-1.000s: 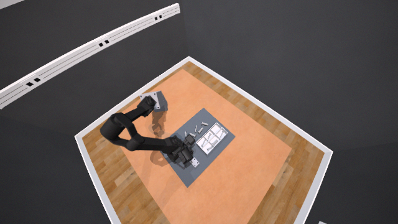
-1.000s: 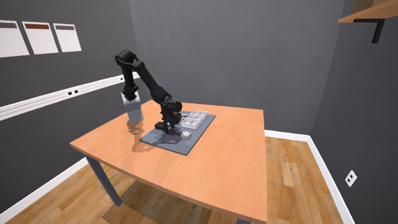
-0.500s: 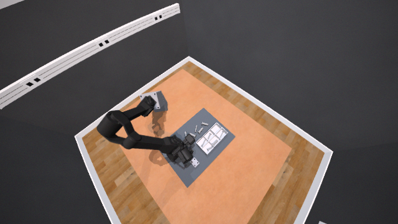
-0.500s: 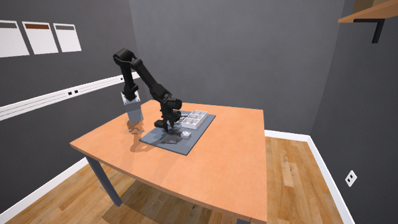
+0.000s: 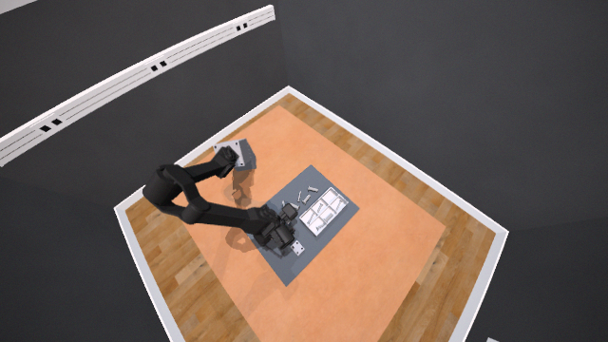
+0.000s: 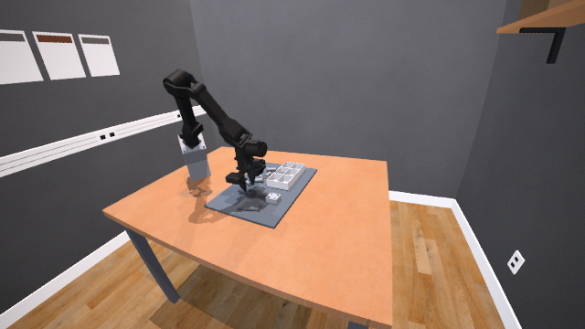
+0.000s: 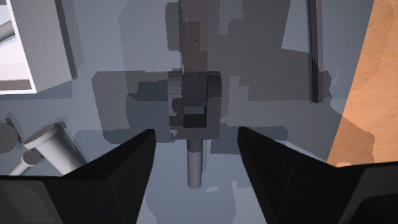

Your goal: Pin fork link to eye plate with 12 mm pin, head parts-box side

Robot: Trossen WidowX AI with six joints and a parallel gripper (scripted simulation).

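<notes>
The dark fork link is 60 mm below my hand. Also, from my hand: light grey eye plate (110 mm ahead, 50 mm below, 10 mm to the right); dark flat bar (60 mm below, 40 mm ahead); thin dark bar (80 mm to the right, 70 mm below, 60 mm ahead).
</notes>
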